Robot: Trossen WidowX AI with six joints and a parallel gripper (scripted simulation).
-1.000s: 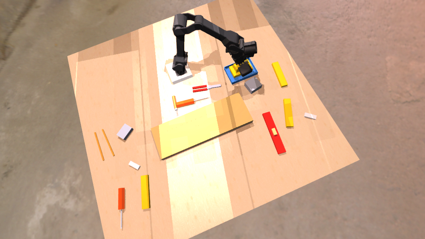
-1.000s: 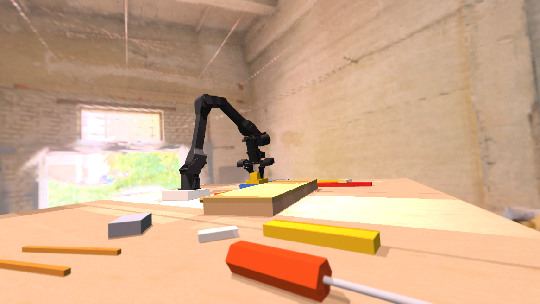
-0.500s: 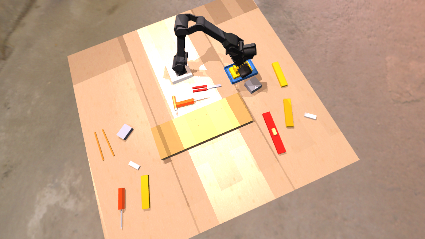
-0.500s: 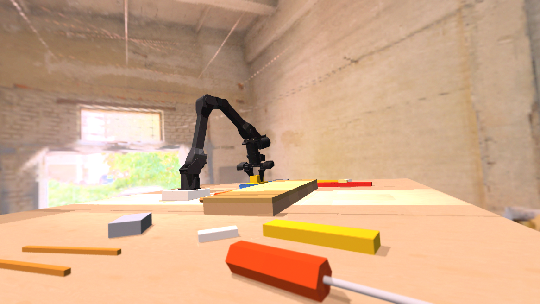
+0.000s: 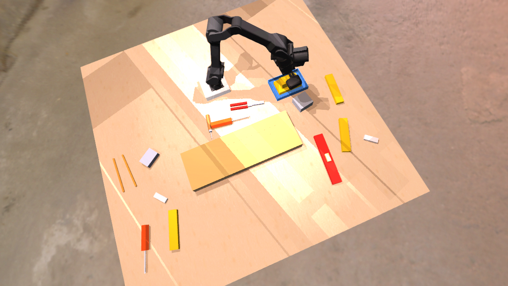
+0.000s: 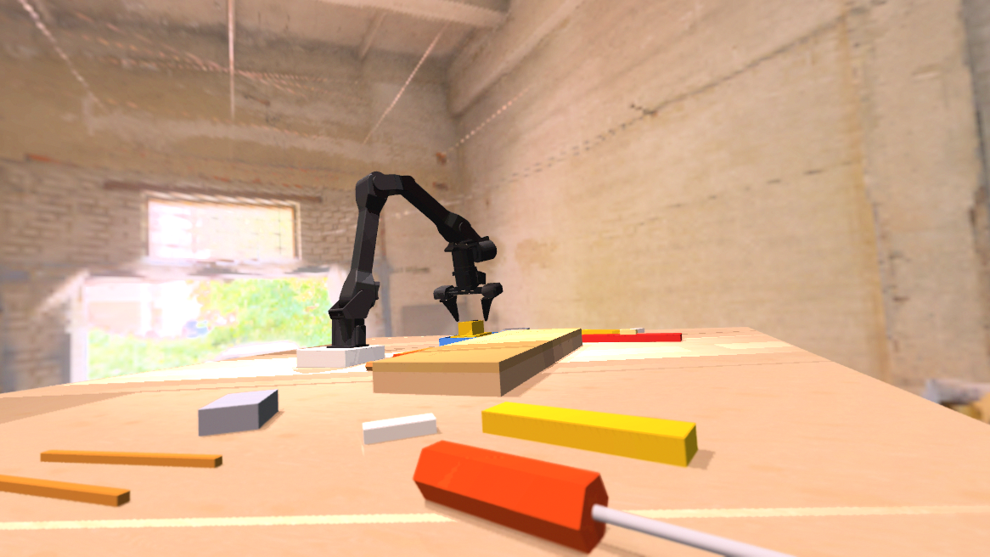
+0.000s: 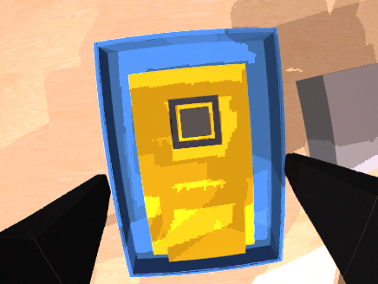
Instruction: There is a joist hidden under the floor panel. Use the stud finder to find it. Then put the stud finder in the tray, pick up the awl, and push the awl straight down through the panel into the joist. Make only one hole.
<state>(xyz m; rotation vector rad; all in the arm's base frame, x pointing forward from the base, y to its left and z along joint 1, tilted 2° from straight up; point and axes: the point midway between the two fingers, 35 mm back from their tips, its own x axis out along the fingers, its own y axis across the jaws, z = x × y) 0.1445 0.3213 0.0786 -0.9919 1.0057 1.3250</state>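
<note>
The stud finder is 1 cm to the left of my gripper tip and 1 cm below it. Also, from my gripper tip: red level (41 cm ahead, 5 cm below, 2 cm to the right); awl (44 cm to the right, 6 cm below, 6 cm ahead); blue tray (5 cm below, 1 cm to the right).
</note>
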